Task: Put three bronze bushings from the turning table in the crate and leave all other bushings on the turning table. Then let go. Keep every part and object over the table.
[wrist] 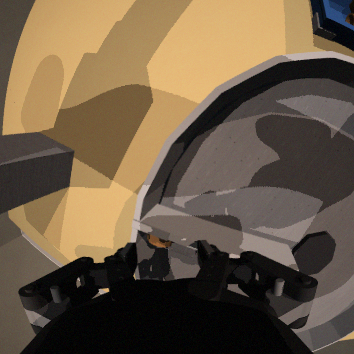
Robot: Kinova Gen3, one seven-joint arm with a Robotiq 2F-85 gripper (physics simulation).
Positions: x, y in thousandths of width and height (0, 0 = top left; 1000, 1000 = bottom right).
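Observation:
There is a grey turning table (719, 470) that I can see, and my gripper (470, 710) is visible to me as well.

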